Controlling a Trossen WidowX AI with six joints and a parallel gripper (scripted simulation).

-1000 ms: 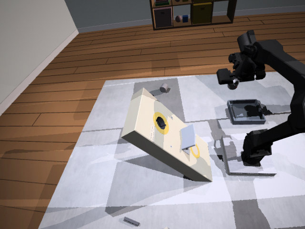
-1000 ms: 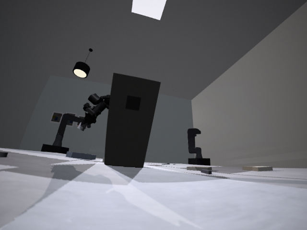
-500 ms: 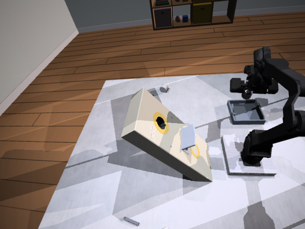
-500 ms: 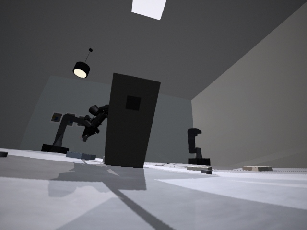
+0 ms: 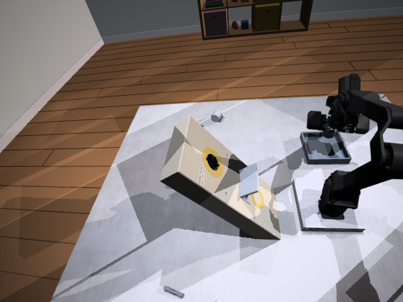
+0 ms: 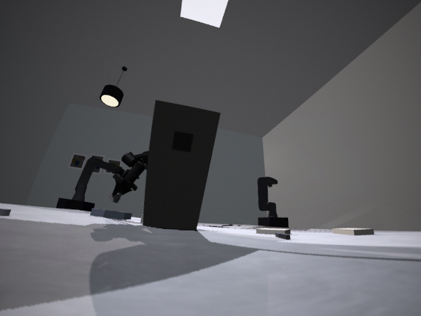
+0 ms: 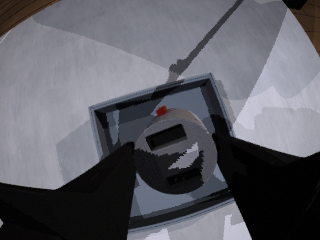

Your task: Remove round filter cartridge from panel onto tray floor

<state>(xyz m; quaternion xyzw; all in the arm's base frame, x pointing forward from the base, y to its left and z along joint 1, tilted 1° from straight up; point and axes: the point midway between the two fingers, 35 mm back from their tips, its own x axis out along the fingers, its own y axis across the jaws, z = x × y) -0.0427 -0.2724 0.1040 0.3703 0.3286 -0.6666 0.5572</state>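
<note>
My gripper tip is 1 cm to the right of the grey tray and 10 cm above it. From my gripper tip the other things lie so: small grey cylinder: 45 cm ahead, 20 cm to the right, 8 cm below; round filter cartridge: right at my gripper tip.
</note>
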